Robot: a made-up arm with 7 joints.
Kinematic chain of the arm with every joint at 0, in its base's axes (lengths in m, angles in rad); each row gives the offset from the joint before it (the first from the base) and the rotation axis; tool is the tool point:
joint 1: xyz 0 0 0.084 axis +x
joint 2: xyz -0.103 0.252 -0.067 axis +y
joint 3: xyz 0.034 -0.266 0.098 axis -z
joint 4: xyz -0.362 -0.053 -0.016 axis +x
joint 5: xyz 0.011 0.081 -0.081 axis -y
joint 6: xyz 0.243 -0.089 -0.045 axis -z
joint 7: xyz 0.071 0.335 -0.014 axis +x
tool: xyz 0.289 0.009 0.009
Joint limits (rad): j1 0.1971..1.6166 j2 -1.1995..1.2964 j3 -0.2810..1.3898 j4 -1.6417..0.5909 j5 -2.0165..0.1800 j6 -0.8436..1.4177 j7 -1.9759..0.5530
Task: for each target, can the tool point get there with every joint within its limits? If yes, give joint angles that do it. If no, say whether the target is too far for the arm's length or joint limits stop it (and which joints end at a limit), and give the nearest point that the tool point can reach.
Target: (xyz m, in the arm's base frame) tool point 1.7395 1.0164 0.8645
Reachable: no: too far | nearest point 0.5388 0.5402 0.4988 | short by 1.342 m
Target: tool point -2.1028 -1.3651 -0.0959
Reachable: no: too far | nearest point -0.9623 -0.6000 -0.0350 | short by 1.375 m
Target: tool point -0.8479 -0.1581 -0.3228
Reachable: yes | joints 1.2112 0.3746 0.6913 -0.9062 -1.4246 1.2450 -0.9444
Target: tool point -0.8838 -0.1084 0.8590
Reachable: no: joint limits stop it (at a limit: joint 3, joint 4, joint 5) | nearest point -0.8210 -0.0985 0.7879 | short by 0.095 m
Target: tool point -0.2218 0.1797 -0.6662
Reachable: yes | joints 0.4164 -0.1010 0.6421 -0.3250 -1.1366 0.6035 -1.4939
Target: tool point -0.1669 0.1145 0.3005
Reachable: no: joint limits stop it (at a limit: joint 2, joint 3, joint 5, joint 7) | nearest point -0.1574 0.1664 0.3987 | short by 0.112 m
